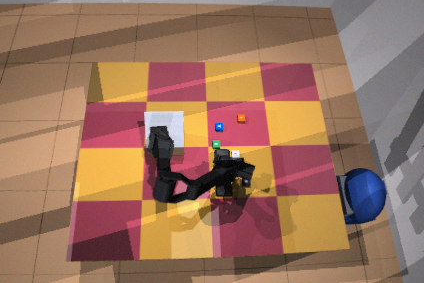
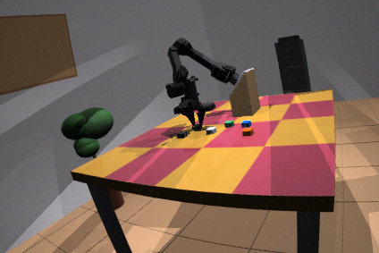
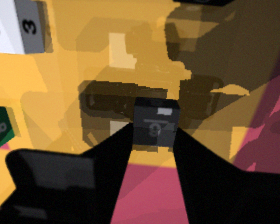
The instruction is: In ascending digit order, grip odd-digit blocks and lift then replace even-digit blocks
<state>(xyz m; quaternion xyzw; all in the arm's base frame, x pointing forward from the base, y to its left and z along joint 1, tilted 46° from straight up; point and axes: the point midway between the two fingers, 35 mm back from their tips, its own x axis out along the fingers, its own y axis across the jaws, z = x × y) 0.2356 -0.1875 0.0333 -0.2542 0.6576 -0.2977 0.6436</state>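
My gripper tip is now 15 cm to the right of the green block and 1 cm past it. Also, from my gripper tip: black block 10 cm ahead, 2 cm to the right; then white block 10 cm to the left, 7 cm ahead; then grey block 1 cm ahead.
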